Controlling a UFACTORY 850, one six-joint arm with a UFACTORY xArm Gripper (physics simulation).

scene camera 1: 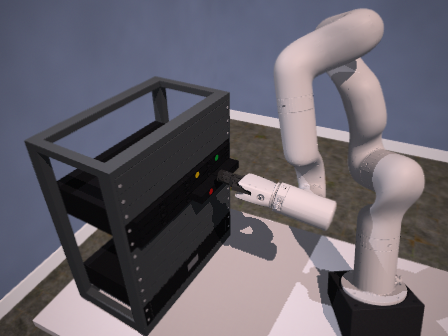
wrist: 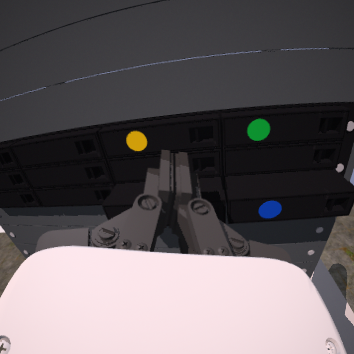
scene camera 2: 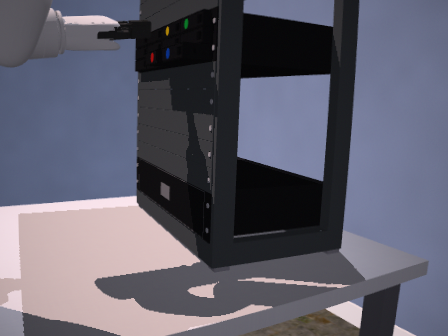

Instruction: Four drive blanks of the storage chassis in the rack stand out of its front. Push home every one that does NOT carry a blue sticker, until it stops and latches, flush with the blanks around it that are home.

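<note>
The storage chassis (scene camera 1: pixel 160 215) (wrist: pixel 165 172) has dark blanks in three rows. The blank with the blue sticker (scene camera 2: pixel 167 53) (wrist: pixel 270 209) stands out at the lower right. Beside it, the blank with the red sticker (scene camera 1: pixel 211 191) (scene camera 2: pixel 152 57) also stands out; my fingers hide its sticker and much of it in the wrist view. In the top row, the yellow-stickered blank (scene camera 1: pixel 197 174) (scene camera 2: pixel 167 31) (wrist: pixel 136 141) and green-stickered blank (scene camera 1: pixel 216 157) (scene camera 2: pixel 186 23) (wrist: pixel 258 129) look about level with their neighbours. My gripper (scene camera 1: pixel 219 175) (scene camera 2: pixel 149 29) (wrist: pixel 170 168) is shut and empty, its tips at the middle-row blank below yellow; contact is unclear.
The rack (scene camera 1: pixel 120 235) (scene camera 2: pixel 227 150) stands on the table (scene camera 1: pixel 235 285) (scene camera 2: pixel 75 240). Flat grey panels lie above and below the chassis. A lower dark unit (scene camera 1: pixel 175 280) (scene camera 2: pixel 185 205) carries a pale label. The arm's base (scene camera 1: pixel 385 320) stands in front of the rack.
</note>
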